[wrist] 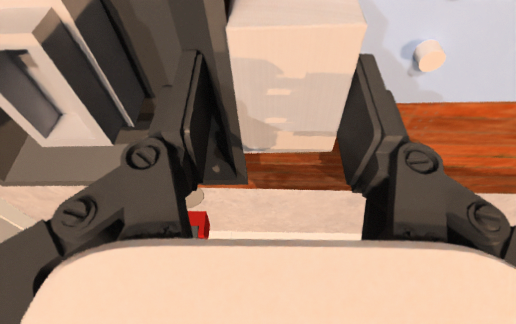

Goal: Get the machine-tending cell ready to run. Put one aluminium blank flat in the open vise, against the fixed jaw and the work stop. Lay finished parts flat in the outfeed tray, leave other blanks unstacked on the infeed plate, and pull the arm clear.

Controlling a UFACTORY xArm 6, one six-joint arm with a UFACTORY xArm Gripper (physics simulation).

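A pale, box-shaped block stands between the fingers in the upper middle of the wrist view; whether it is an aluminium blank cannot be told. My gripper is partly open around it. The right finger lies along the block's right edge, and whether it touches is unclear. A dark gap shows between the left finger and the block. The vise jaws, the work stop and the trays cannot be told apart with certainty.
A dark walled fixture with a pale, hollow part is at the left. A light-blue surface with a round white peg is at the upper right. A red object shows behind the left finger, near a strip of wooden surface.
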